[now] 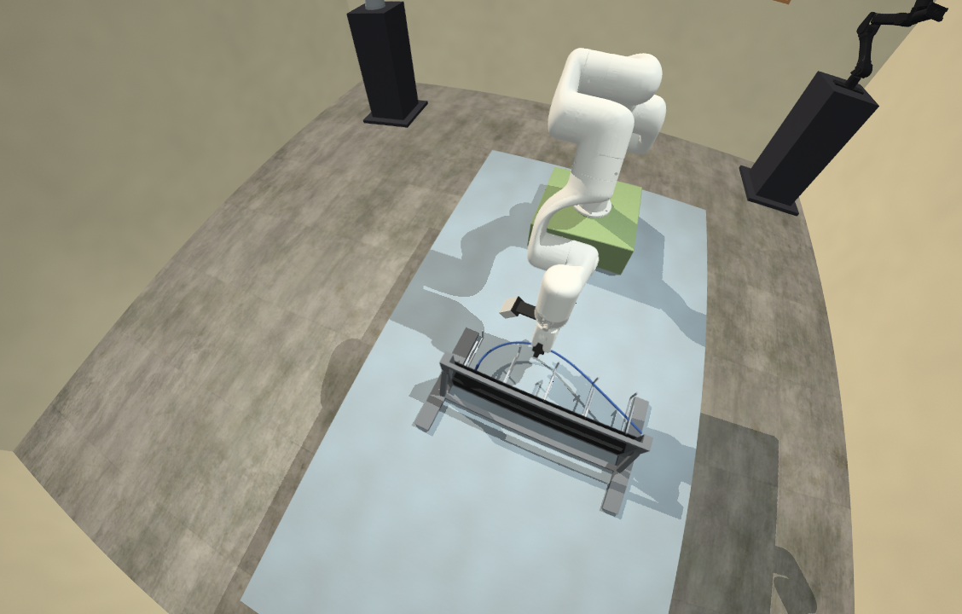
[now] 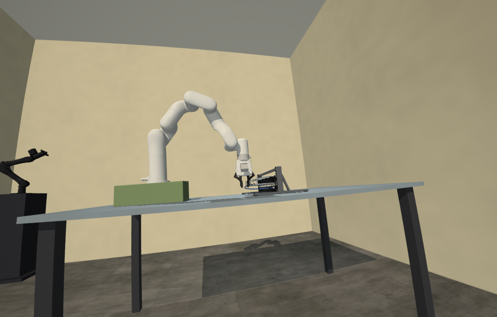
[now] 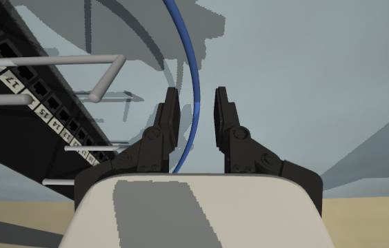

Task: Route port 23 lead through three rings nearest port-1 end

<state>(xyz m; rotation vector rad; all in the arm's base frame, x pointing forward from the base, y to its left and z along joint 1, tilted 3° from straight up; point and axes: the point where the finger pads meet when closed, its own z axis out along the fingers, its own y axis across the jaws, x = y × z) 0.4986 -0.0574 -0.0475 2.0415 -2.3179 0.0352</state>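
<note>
Now: hand 170 mm short of the patch panel rack and 40 mm to the right of it.
</note>
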